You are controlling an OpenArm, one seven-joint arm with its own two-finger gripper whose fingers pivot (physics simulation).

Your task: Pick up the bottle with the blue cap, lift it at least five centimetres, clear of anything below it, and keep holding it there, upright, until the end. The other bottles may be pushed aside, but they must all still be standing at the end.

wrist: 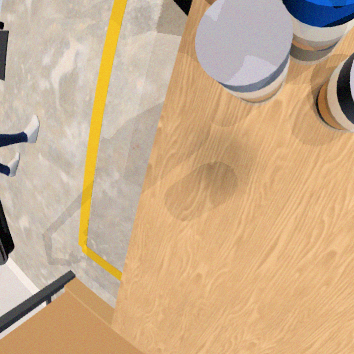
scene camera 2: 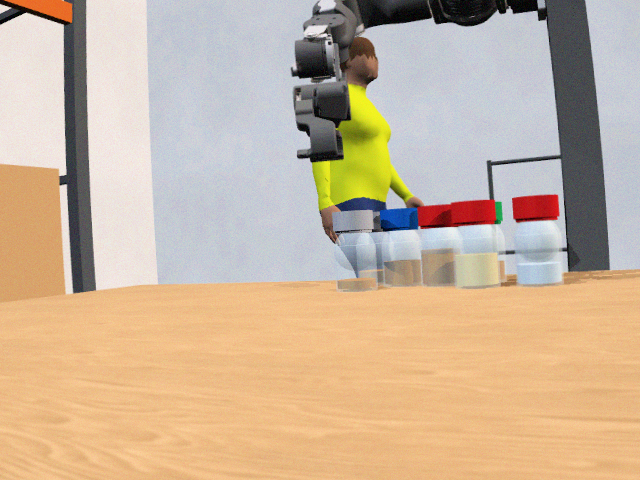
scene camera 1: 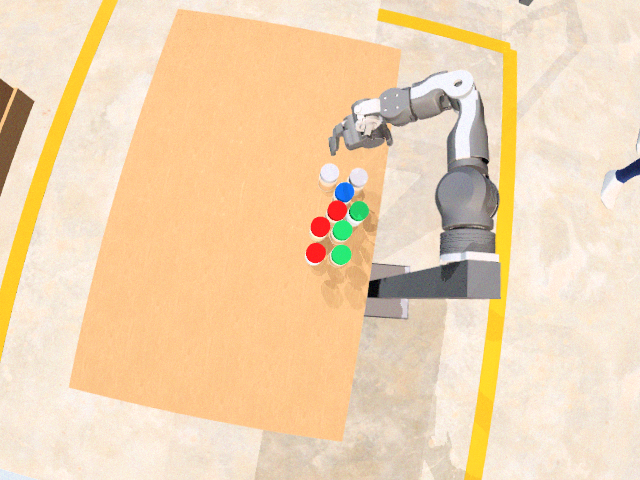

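Note:
The blue-capped bottle (scene camera 1: 344,191) (scene camera 2: 399,219) (wrist: 322,11) stands upright on the table, closely surrounded by a grey-white-capped bottle (scene camera 1: 329,172) (scene camera 2: 353,220), another grey-white-capped bottle (scene camera 1: 358,177) (wrist: 245,42), a red-capped bottle (scene camera 1: 337,210) and a green-capped bottle (scene camera 1: 358,210). My gripper (scene camera 1: 360,146) (scene camera 2: 321,155) is open and empty. It hangs well above cap height, beyond the grey-white caps and away from the blue cap. Its fingers do not show in the wrist view, where the blue cap is cut by the top edge.
Two more red-capped bottles (scene camera 1: 320,226) (scene camera 1: 315,253) and two more green-capped bottles (scene camera 1: 342,230) (scene camera 1: 340,254) stand upright on the arm-base side of the group. The table (scene camera 1: 222,206) ends close beside the bottles. A person (scene camera 2: 361,139) stands beyond the table.

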